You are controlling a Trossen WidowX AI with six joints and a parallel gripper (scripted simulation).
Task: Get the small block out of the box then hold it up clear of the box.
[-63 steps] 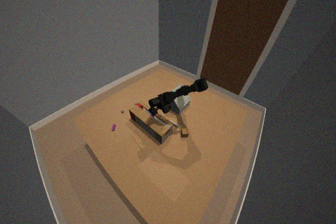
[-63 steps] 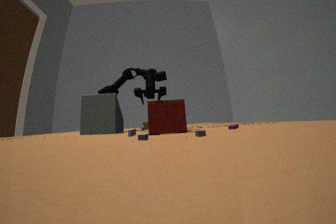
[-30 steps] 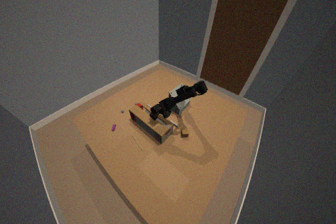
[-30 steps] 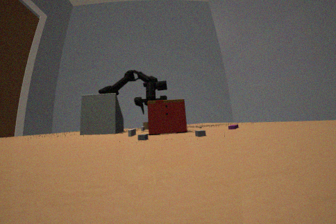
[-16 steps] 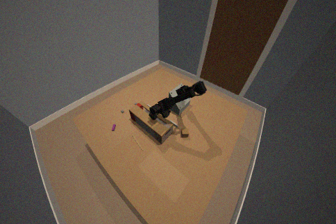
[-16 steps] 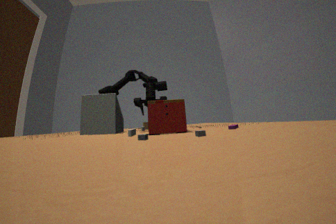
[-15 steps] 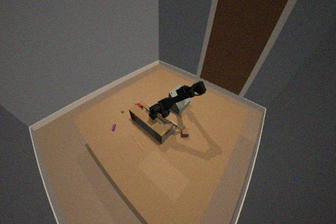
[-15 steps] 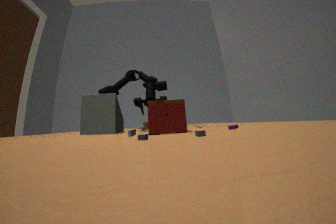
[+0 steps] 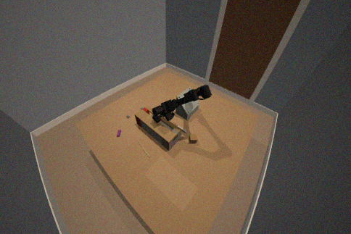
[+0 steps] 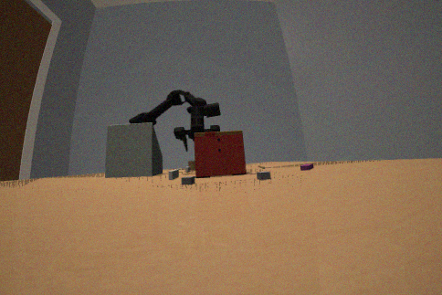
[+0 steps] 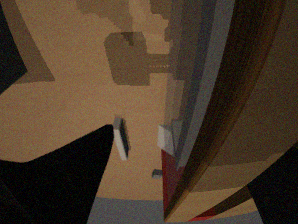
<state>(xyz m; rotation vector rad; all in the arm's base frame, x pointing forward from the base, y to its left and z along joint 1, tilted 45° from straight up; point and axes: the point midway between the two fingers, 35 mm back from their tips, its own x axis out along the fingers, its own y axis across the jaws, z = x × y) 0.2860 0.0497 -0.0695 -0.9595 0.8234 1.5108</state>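
Now: the purple block 50 mm ahead of my gripper tip and 20 mm to the right of it. Round my gripper tip: thin rod 260 mm ahead, 90 mm to the left, 80 mm below; then long box 30 mm to the left, 30 mm below, 30 mm ahead; then brown cube 300 mm to the left, 80 mm behind, 60 mm below.
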